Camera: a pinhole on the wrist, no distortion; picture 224 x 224 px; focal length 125.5 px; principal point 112.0 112.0 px. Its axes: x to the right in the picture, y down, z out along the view. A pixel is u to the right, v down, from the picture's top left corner.
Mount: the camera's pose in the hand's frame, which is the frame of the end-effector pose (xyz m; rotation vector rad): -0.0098 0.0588 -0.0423 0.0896 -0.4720 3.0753
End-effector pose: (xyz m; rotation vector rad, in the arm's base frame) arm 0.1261 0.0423 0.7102 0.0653 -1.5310 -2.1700
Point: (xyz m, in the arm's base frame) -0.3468 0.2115 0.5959
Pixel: 13 191
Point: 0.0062 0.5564 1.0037
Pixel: 126 66
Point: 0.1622 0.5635 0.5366
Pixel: 187 165
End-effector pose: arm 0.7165 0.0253 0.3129 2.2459 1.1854 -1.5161
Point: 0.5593 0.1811 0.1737
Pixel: 3 221
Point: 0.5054 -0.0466 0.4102
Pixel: 196 183
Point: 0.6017 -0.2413 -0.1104
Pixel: 56 22
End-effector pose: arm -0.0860 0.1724 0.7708 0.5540 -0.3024 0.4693
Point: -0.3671 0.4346 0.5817
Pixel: behind the camera
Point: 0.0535 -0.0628 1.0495
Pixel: 71 129
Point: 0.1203 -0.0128 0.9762
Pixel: 43 152
